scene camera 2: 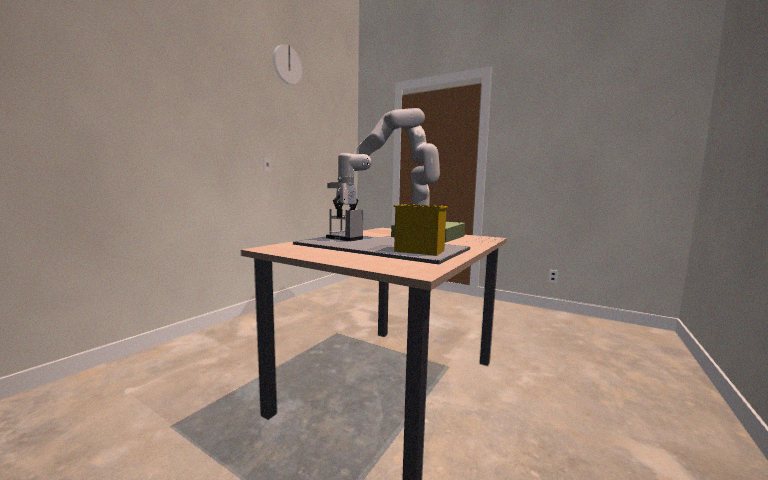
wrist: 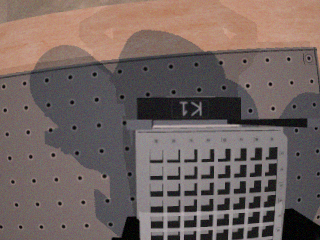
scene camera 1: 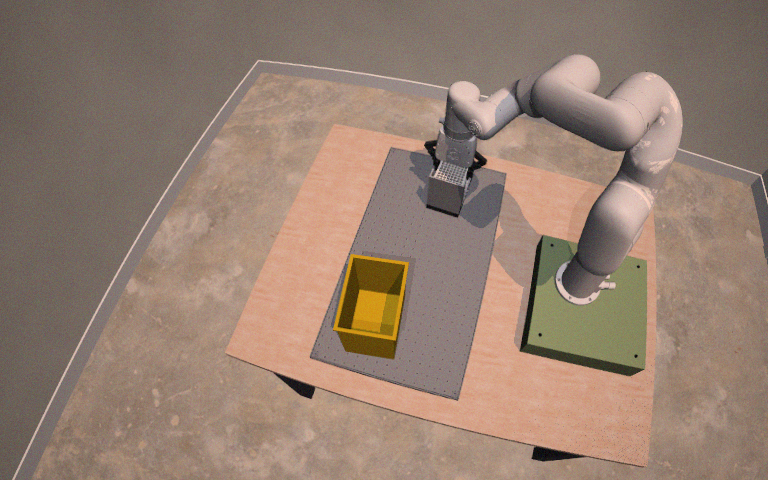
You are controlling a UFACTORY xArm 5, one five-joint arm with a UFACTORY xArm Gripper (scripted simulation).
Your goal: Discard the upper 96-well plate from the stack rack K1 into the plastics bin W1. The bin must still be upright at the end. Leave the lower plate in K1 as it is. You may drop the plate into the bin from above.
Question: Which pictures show the yellow plastics bin W1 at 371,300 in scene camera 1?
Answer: Scene camera 2 and scene camera 1 only.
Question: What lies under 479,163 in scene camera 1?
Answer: The gripper.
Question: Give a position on a 96-well plate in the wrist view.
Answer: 167,158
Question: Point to a yellow plastics bin W1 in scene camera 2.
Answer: At 419,229
